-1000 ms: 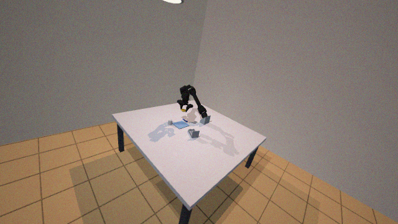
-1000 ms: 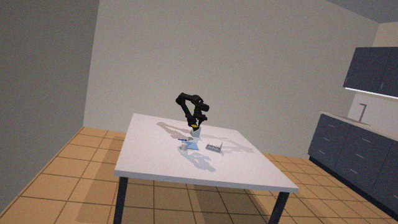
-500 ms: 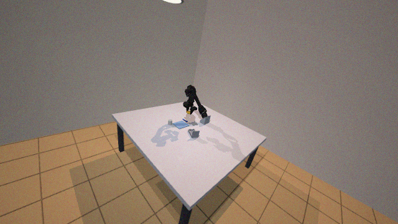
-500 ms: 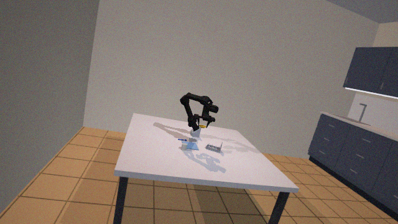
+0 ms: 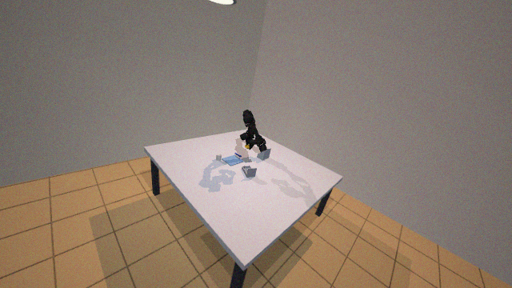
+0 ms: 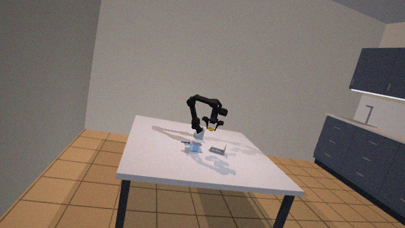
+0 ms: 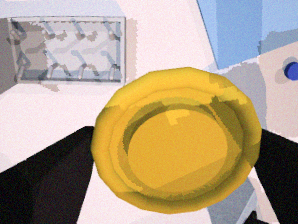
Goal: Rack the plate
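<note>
Right now my gripper tip is 4 cm short of the grey dish rack, 9 cm to the right of it and 15 cm above it. The rest, counted from my gripper tip: blue mat 5 cm ahead, 12 cm to the right, 17 cm below; then yellow plate 1 cm above.
</note>
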